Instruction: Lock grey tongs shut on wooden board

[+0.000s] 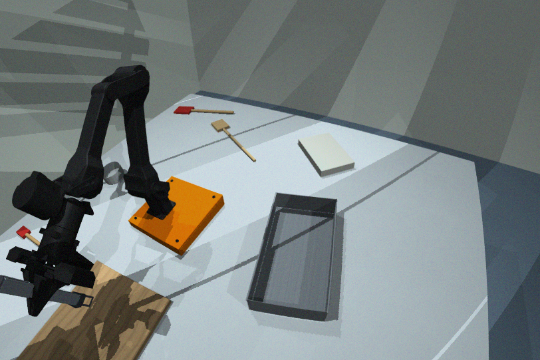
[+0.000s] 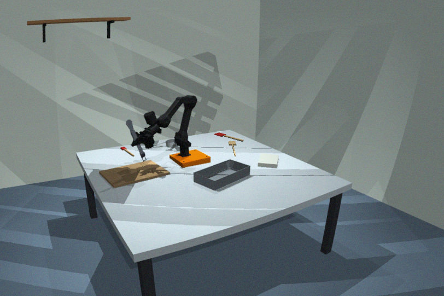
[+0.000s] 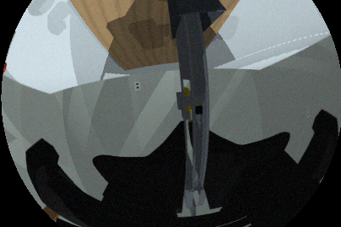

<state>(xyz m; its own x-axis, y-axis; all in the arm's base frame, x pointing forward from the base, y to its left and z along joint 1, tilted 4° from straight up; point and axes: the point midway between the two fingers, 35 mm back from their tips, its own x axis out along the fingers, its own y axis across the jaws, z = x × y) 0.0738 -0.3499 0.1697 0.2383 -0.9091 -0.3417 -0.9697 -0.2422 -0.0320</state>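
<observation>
My gripper tip is 170 mm above the wooden board. Round my gripper tip: beige block (810 mm to the left, 260 mm ahead, 160 mm below); roasting tin (420 mm to the left, 310 mm ahead, 150 mm below); red spatula (910 mm to the left, 340 mm behind, 170 mm below).
</observation>
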